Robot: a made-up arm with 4 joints.
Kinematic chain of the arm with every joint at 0, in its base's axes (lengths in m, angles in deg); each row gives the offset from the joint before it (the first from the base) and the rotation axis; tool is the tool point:
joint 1: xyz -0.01 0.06 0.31 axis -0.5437 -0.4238 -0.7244
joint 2: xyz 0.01 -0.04 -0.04 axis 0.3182 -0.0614 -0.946
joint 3: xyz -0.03 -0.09 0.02 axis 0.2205 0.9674 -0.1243
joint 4: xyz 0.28 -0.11 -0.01 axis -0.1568 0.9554 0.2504
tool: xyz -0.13 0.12 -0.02
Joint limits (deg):
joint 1: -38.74..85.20
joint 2: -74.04..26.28
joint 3: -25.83..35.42
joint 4: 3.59..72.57
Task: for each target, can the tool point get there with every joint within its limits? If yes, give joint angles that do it. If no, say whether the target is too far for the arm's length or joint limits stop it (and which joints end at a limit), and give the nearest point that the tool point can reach.
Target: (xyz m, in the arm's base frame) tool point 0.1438 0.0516 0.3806
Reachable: yes | joints 22.43 -56.97 1.26 50.80
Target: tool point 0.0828 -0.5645 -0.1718
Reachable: no: too far | nearest point 0.1286 -0.1481 0.2200 | short by 0.574 m
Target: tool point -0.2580 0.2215 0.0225
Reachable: no: joint limits stop it (at a limit: joint 1, joint 2, joint 3, joint 4) | nearest point 0.0658 0.1388 0.1756 | short by 0.368 m
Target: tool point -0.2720 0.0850 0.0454
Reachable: no: joint limits stop it (at a limit: joint 1, joint 2, joint 3, joint 4) | nearest point 0.0421 0.0098 0.1255 | short by 0.333 m
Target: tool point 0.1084 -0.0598 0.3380
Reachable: yes | joints 40.34 -46.33 24.23 26.83
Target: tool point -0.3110 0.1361 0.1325
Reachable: no: joint limits stop it (at a limit: joint 1, joint 2, joint 3) | nearest point -0.1576 0.0570 0.4244 | short by 0.339 m
